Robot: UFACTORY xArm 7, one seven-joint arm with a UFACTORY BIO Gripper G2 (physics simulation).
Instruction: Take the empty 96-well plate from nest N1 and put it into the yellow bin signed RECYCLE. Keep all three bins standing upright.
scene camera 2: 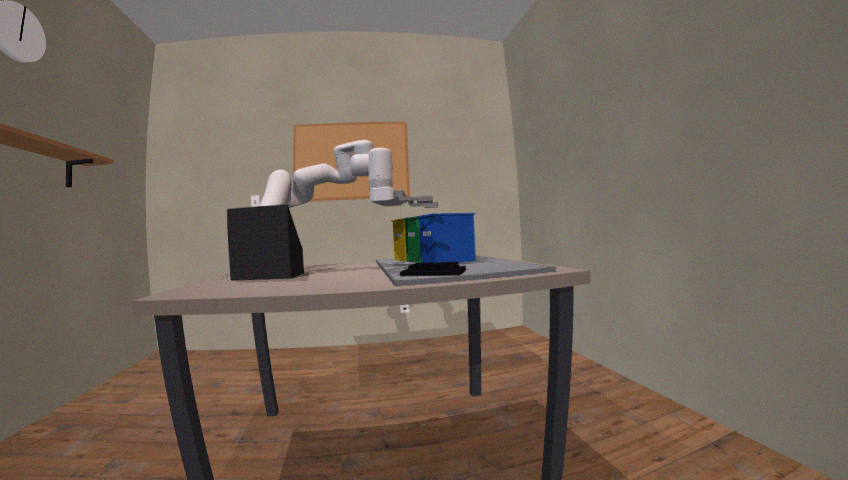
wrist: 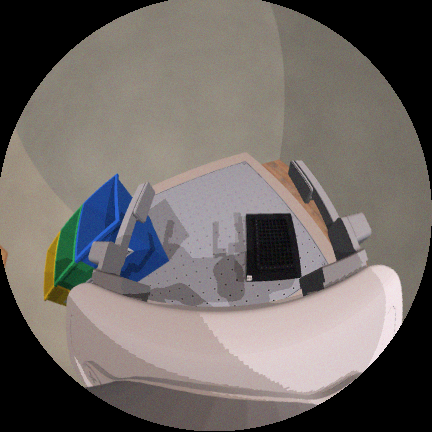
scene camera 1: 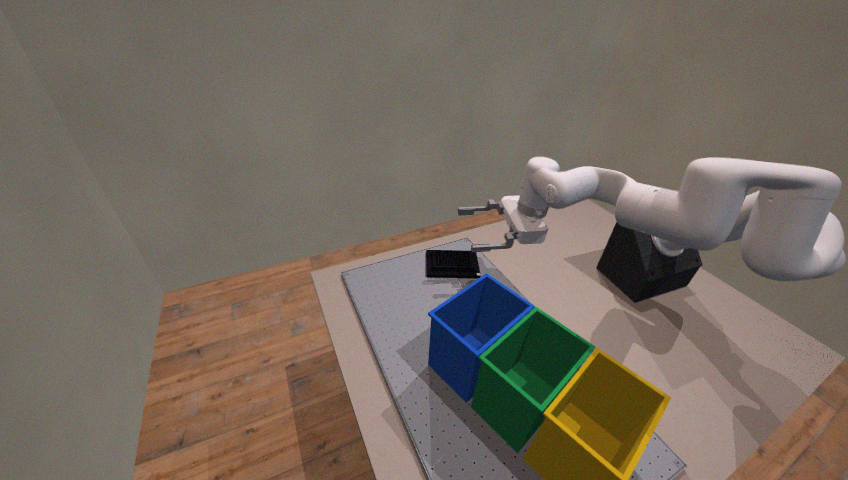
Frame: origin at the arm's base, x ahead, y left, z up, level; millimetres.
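Where they show: end effector, tool point: [scene camera 2: 428, 202] [wrist: 218, 188] [scene camera 1: 472, 228]; arm's base, origin of the base link: [scene camera 2: 264, 230].
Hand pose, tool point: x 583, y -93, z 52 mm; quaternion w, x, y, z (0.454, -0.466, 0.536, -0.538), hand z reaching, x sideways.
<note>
Things, the pixels of their top centre, and the offset from my tool point. "*": a spot on its surface instead. Level surfaces: height alone.
- black 96-well plate, middle of its top: [wrist: 274, 240] [scene camera 2: 433, 263] [scene camera 1: 452, 258] dx +4, dy -97, dz -180 mm
- low black nest, surface spot: [scene camera 2: 416, 272] * dx -45, dy -146, dz -196 mm
- yellow bin, middle of its top: [scene camera 1: 609, 405] [wrist: 48, 264] [scene camera 2: 415, 218] dx -44, dy +476, dz -26 mm
- green bin, middle of its top: [scene camera 1: 538, 351] [wrist: 64, 241] [scene camera 2: 429, 216] dx +14, dy +357, dz -26 mm
- blue bin, middle of its top: [scene camera 1: 482, 309] [wrist: 94, 208] [scene camera 2: 445, 214] dx +73, dy +239, dz -26 mm
- perforated board, its level: dz -206 mm
A black 96-well plate [scene camera 1: 453, 260] [scene camera 2: 436, 265] [wrist: 274, 242] lies in a low black nest [scene camera 2: 416, 272] at the end of the grey board; the nest's number cannot be read. My gripper [scene camera 1: 467, 229] [scene camera 2: 435, 201] [wrist: 223, 191] is open and empty, well above the board, with its fingers pointing out almost level. In the wrist view the plate shows below and between the fingers, nearer the right one. The yellow bin [scene camera 1: 624, 398] [scene camera 2: 398, 243] [wrist: 50, 265] stands upright at the far end of the bin row; its sign is unreadable.
The green bin [scene camera 1: 505, 410] [scene camera 2: 412, 246] [wrist: 70, 242] and blue bin [scene camera 1: 449, 356] [scene camera 2: 453, 237] [wrist: 97, 210] stand upright beside the yellow one. The blue bin is nearest the plate. The perforated board [scene camera 1: 380, 303] [scene camera 2: 505, 270] [wrist: 200, 215] lies on the table [scene camera 1: 336, 303] [scene camera 2: 357, 297].
</note>
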